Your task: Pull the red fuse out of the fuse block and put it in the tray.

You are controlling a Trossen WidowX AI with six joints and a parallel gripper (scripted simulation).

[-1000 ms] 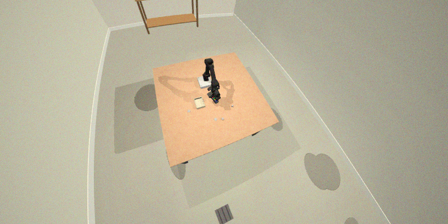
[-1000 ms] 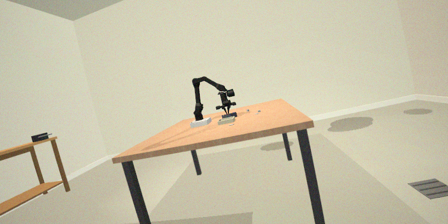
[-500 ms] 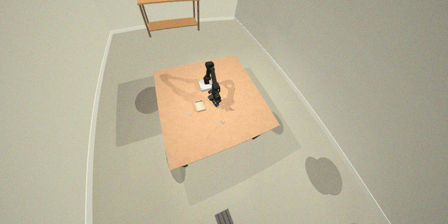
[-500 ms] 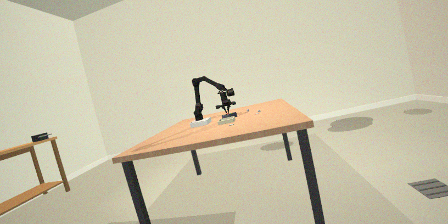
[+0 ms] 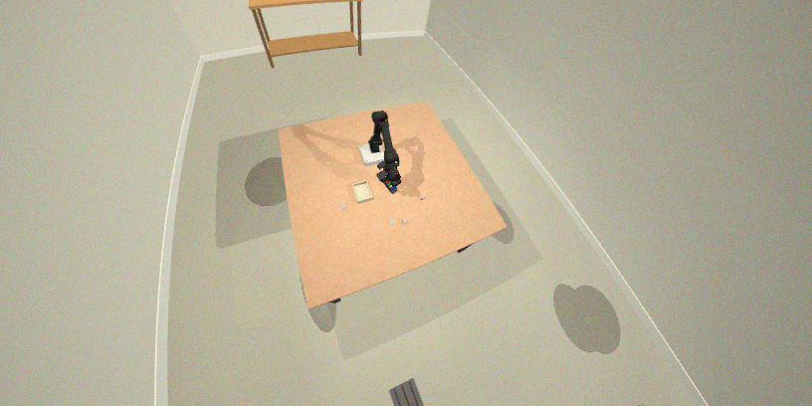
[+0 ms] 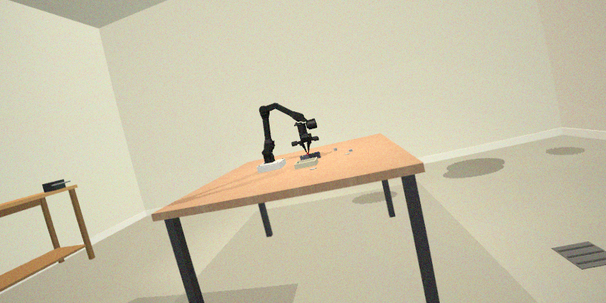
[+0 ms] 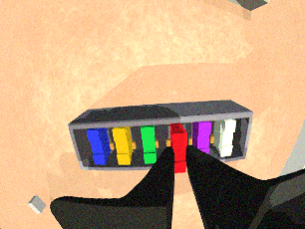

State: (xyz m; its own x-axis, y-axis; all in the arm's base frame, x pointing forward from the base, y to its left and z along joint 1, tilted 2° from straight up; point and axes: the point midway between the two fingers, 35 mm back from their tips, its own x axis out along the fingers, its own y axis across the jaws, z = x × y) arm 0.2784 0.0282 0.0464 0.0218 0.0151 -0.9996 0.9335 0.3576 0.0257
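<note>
My gripper tip is 3 cm short of the tray, 18 cm to the left of it and 4 cm above it. Round my gripper tip: red fuse (1 cm below).
</note>
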